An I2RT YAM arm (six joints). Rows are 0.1 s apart.
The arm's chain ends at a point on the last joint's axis. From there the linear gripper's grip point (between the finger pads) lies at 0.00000 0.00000 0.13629 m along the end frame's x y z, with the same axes.
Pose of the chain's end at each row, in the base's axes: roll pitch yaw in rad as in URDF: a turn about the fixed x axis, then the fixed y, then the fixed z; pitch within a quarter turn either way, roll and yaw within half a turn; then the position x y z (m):
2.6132 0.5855 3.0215 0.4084 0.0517 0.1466
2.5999 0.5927 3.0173 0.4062 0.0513 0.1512
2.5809 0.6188 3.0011 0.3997 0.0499 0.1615
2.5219 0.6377 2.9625 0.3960 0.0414 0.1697
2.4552 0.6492 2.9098 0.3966 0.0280 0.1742
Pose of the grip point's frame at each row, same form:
2.6132 0.5855 3.0215 0.4812 0.1121 0.0485
2.5999 0.5927 3.0173 0.4796 0.1129 0.0543
2.5809 0.6188 3.0011 0.4761 0.1123 0.0675
2.5219 0.6377 2.9625 0.4751 0.1075 0.0806
2.4552 0.6492 2.9098 0.4785 0.0974 0.0902

